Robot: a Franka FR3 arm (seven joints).
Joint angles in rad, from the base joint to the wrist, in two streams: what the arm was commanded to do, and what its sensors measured. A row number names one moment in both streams.
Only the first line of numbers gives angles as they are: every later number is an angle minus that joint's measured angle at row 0.
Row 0, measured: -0.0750 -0.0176 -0.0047 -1.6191 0.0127 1.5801 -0.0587
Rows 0 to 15, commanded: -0.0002 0.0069 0.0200 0.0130 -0.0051 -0.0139 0.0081; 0.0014 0.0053 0.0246 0.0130 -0.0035 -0.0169 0.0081; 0.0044 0.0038 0.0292 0.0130 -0.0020 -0.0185 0.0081; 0.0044 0.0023 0.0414 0.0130 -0.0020 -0.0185 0.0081; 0.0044 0.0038 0.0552 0.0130 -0.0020 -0.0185 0.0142; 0.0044 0.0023 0.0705 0.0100 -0.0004 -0.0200 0.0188; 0.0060 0.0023 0.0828 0.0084 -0.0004 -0.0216 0.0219; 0.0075 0.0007 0.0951 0.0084 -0.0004 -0.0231 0.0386; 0.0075 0.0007 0.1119 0.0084 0.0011 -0.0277 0.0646; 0.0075 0.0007 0.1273 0.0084 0.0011 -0.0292 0.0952; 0.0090 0.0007 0.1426 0.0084 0.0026 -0.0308 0.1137; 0.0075 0.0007 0.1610 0.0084 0.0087 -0.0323 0.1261; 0.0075 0.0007 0.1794 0.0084 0.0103 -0.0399 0.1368; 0.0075 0.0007 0.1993 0.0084 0.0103 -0.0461 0.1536; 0.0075 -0.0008 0.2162 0.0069 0.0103 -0.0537 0.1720; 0.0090 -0.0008 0.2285 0.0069 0.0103 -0.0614 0.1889
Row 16, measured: 0.0085 0.0002 0.1894 0.0000 0.0025 -0.0264 0.1340
